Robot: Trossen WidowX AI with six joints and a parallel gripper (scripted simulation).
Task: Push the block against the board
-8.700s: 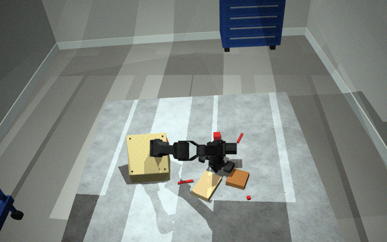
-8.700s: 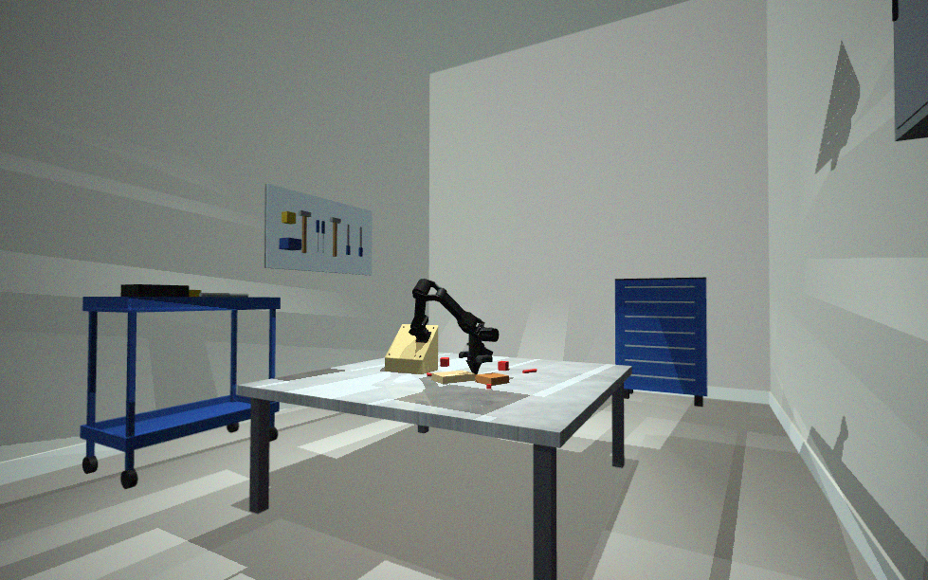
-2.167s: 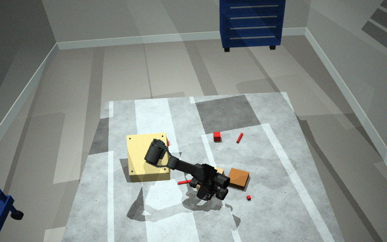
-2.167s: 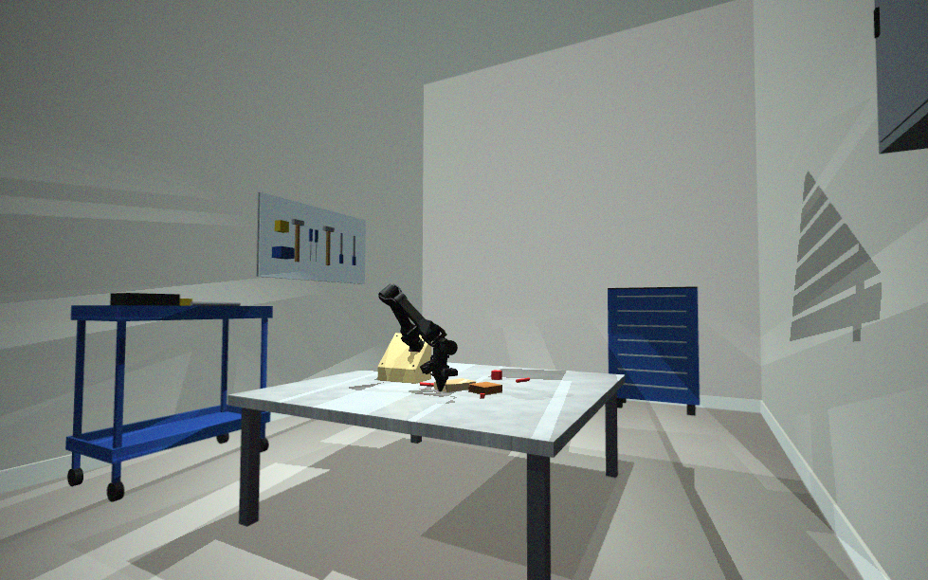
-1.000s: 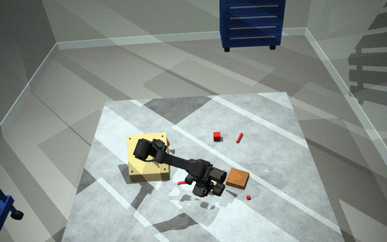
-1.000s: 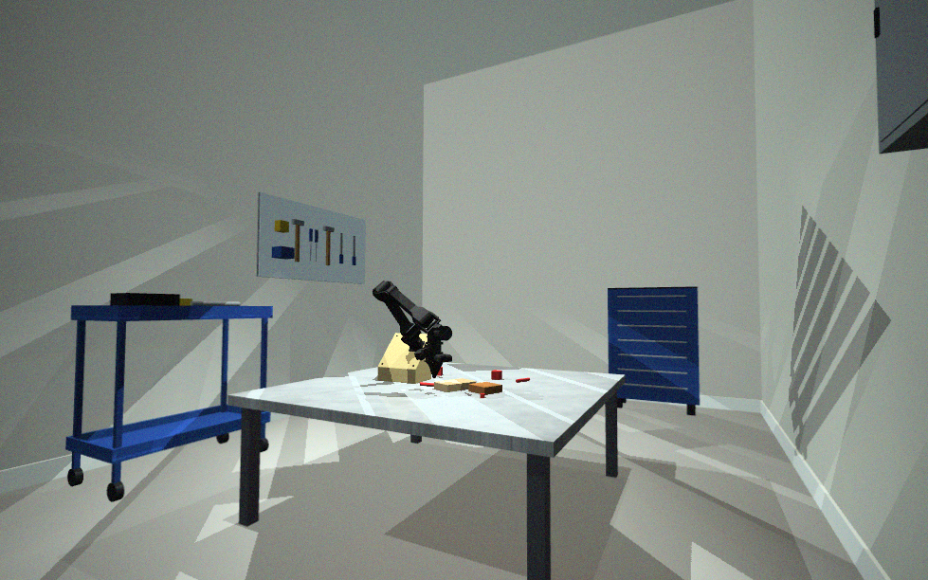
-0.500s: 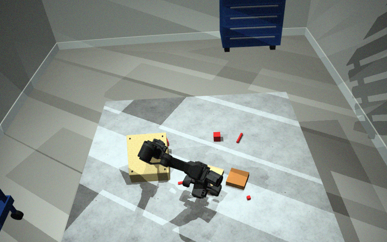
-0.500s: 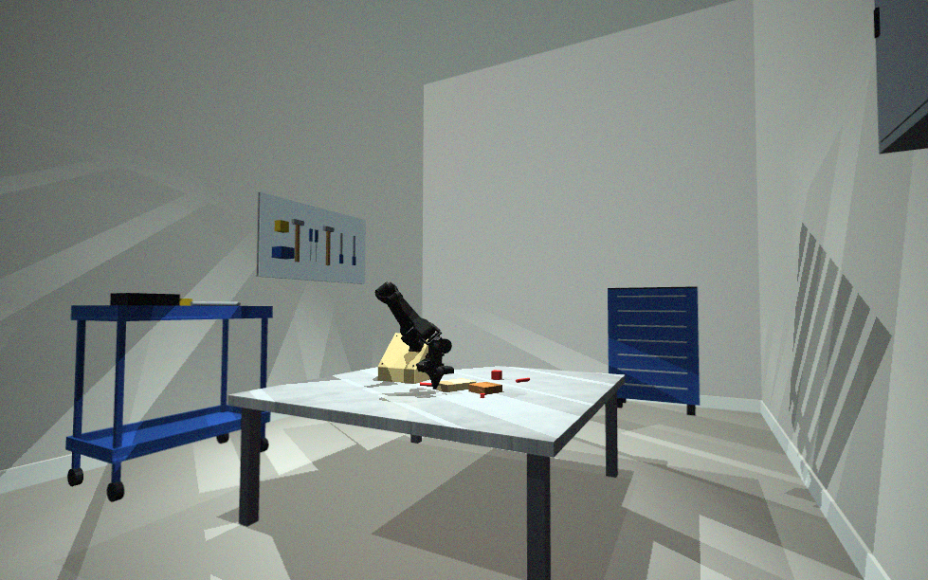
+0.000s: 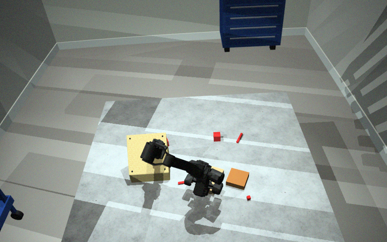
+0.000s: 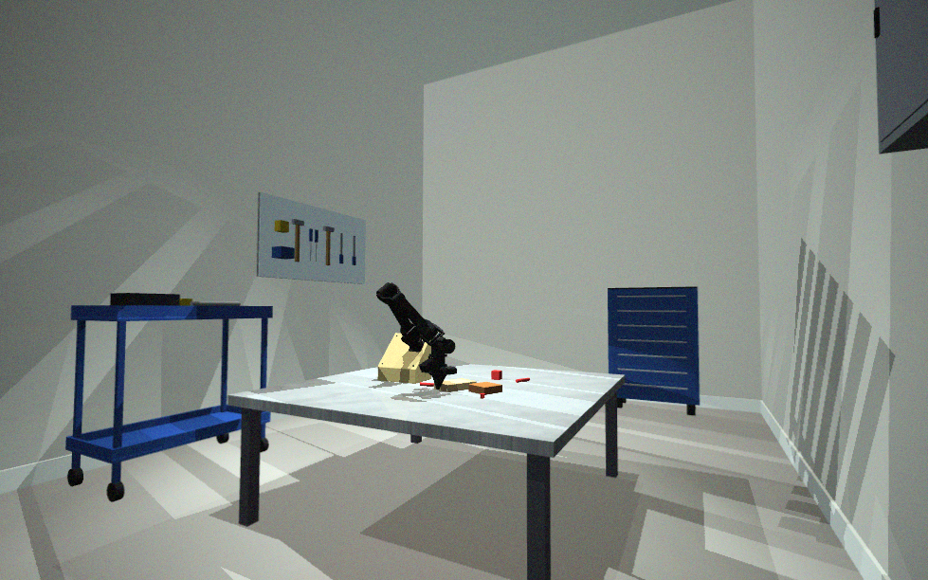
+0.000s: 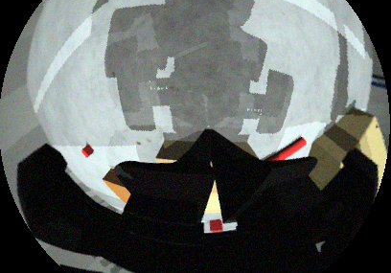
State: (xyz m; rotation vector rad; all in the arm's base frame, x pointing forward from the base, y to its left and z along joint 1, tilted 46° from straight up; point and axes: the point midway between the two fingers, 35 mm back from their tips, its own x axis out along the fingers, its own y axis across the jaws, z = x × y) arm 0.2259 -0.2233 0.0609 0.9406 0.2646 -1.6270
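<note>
The board is 80 mm to the left of my gripper tip, 40 mm ahead of it and 10 mm above it. Also, from my gripper tip: small red bit: 220 mm ahead, 50 mm to the right; then square block: 180 mm ahead, 70 mm to the left, 10 mm above.
</note>
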